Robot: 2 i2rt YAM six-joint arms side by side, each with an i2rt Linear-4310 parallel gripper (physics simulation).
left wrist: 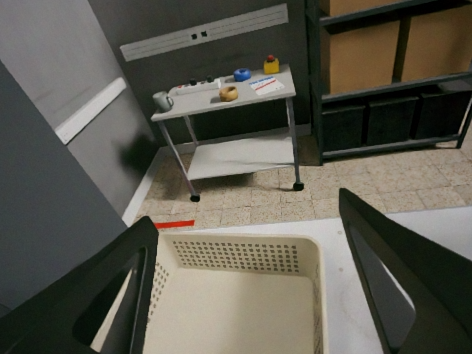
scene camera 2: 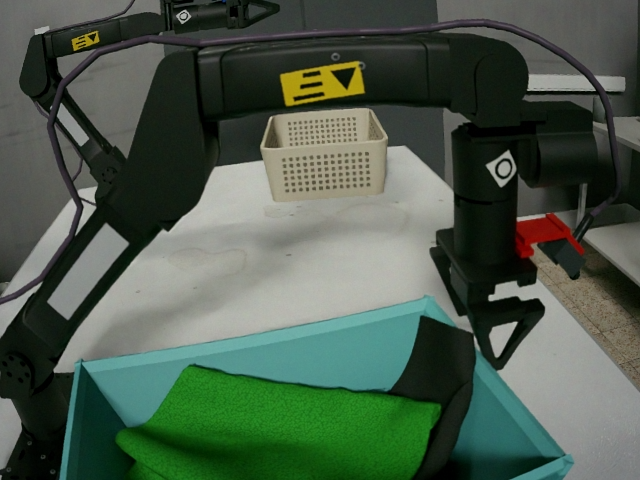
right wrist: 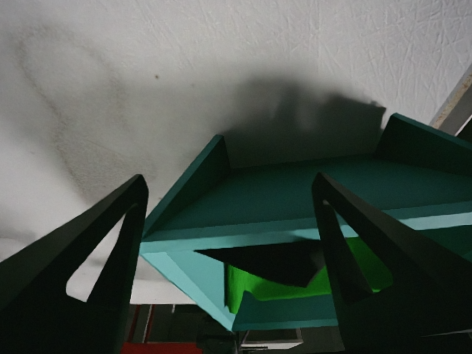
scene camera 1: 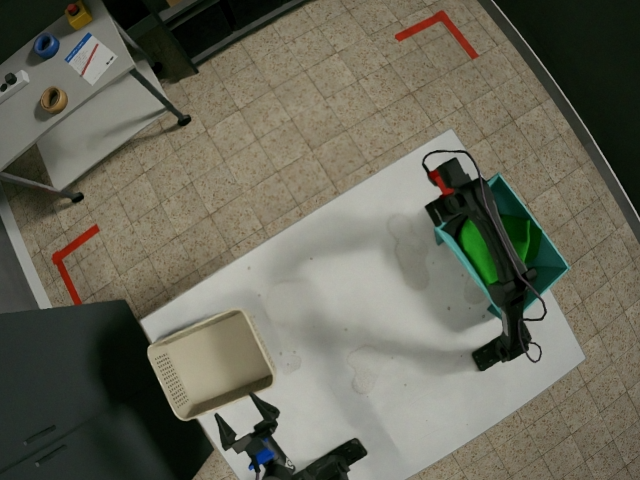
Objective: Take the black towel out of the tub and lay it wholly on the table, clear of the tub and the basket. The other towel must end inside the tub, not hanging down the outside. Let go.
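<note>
The black towel (scene camera 2: 439, 346) (right wrist: 280, 260) is in the tub (scene camera 1: 549, 279) (scene camera 2: 258, 351) (right wrist: 300, 187). It lies partly under the green towel, with one end up against the wall near a corner. The green towel (scene camera 1: 478, 248) (scene camera 2: 289, 423) (right wrist: 240, 280) lies folded in the tub. My right gripper (scene camera 1: 439, 217) (scene camera 2: 480, 338) (right wrist: 230, 180) is open and empty, fingers down. It is above the rim and the table just outside that corner, apart from the black towel. My left gripper (scene camera 1: 234, 405) (left wrist: 240, 211) is open and empty beside the basket. The right arm hides part of the tub in scene camera 1.
The cream basket (scene camera 1: 261, 343) (scene camera 2: 325, 196) (left wrist: 322, 280) stands empty at the far end of the white table (scene camera 1: 336, 268) (scene camera 2: 336, 258) (right wrist: 300, 40) from the tub. A dark cabinet (scene camera 1: 56, 372) stands beside it. A grey cart (scene camera 1: 103, 67) is off the table.
</note>
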